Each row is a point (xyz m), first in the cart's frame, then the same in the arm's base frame.
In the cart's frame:
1: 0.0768 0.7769 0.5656
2: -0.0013 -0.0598 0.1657
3: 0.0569 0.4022 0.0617
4: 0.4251 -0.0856 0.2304
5: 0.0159 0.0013 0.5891
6: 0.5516 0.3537 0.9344
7: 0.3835 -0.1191 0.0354
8: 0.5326 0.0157 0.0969
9: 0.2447 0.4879 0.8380
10: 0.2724 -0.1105 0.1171
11: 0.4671 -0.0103 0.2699
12: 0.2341 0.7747 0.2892
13: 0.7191 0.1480 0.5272
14: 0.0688 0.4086 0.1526
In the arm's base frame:
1: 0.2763 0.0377 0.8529
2: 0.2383 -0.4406 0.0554
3: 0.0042 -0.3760 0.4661
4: 0.0389 -0.0896 -0.0985
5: 0.5328 -0.1416 0.1402
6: 0.3819 0.5448 0.3311
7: -0.0752 -0.2531 -0.1320
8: -0.1530 -0.0774 -0.0468
9: 0.4575 0.2822 0.5474
10: 0.0509 -0.2803 -0.0825
11: 0.0240 -0.0185 -0.0375
12: -0.0267 -0.0260 0.7800
13: 0.0269 0.3645 0.0525
14: 0.0643 -0.3070 0.4754

